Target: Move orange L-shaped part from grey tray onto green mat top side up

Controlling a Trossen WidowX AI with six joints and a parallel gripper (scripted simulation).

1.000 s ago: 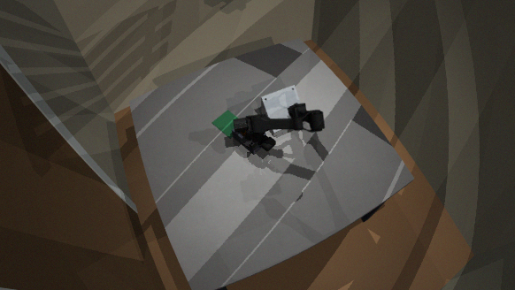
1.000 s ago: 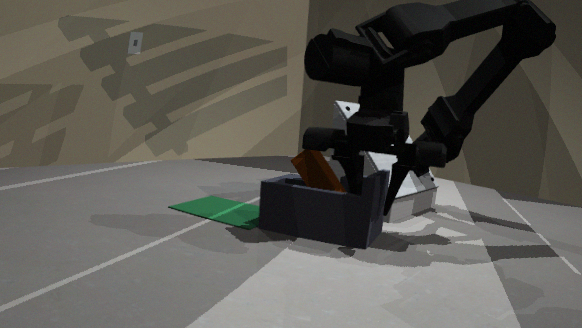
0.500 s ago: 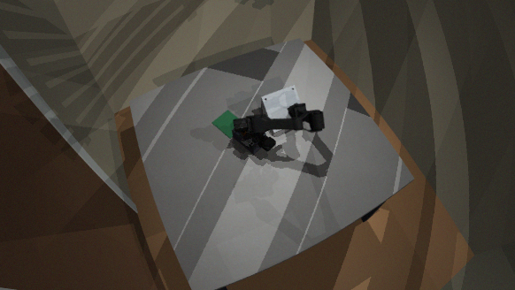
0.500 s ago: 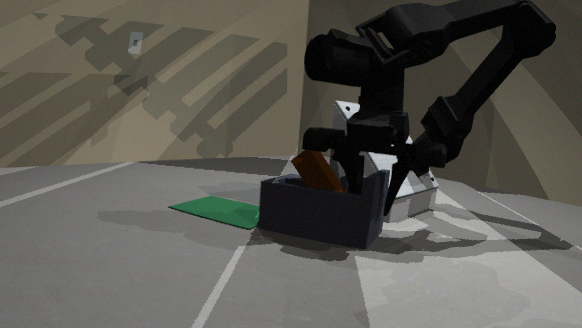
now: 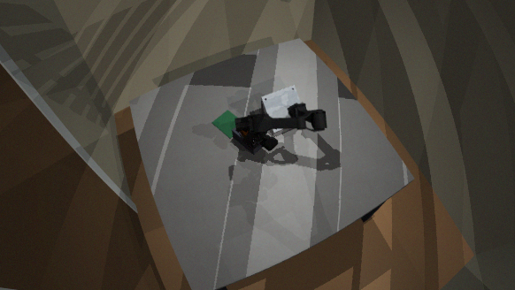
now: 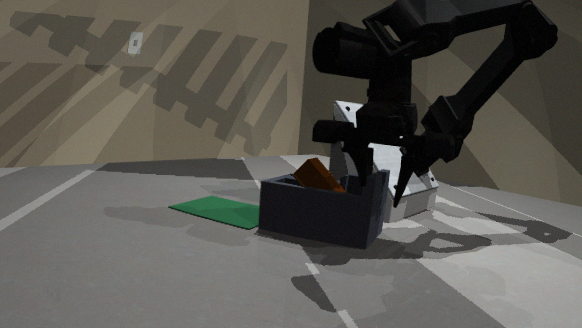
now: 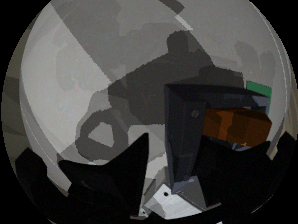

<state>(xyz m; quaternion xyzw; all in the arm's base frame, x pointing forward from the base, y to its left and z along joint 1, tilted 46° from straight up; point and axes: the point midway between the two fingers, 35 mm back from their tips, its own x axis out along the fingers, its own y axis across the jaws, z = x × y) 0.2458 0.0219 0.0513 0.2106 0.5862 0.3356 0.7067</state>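
Right now the orange part is 50 mm to the right of my gripper tip, 10 mm below it and 10 mm ahead of it. Also, from my gripper tip: green mat (230 mm to the right, 60 mm below, 50 mm ahead).
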